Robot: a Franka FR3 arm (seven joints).
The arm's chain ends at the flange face. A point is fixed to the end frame.
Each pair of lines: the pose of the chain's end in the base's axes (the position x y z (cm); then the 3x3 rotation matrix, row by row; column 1 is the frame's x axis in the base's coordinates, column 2 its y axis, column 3 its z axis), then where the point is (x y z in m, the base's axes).
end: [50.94, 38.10, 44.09], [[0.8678, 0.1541, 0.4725], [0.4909, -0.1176, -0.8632], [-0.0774, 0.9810, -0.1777]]
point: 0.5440 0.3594 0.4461
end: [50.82, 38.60, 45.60], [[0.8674, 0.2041, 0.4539], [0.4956, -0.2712, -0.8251], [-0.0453, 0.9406, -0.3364]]
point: 0.5428 0.3638 0.4559
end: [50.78, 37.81, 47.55], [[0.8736, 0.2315, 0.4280], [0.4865, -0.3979, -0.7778], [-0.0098, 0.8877, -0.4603]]
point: 0.5420 0.3557 0.4712
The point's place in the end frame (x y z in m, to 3 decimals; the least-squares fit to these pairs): 0.019 0.013 0.034
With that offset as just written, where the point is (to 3 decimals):
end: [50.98, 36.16, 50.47], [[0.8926, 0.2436, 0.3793], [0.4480, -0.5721, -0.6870], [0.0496, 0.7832, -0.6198]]
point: 0.543 0.339 0.495
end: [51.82, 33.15, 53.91], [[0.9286, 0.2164, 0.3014], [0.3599, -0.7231, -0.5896], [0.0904, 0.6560, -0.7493]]
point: 0.549 0.309 0.524
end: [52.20, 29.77, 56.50], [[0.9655, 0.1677, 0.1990], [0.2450, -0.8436, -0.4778], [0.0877, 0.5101, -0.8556]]
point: 0.549 0.275 0.544
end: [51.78, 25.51, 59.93], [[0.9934, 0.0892, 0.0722], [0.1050, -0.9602, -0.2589], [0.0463, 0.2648, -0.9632]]
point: 0.540 0.236 0.571
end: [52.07, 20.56, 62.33], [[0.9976, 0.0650, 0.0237], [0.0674, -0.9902, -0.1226], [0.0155, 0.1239, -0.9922]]
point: 0.541 0.190 0.591
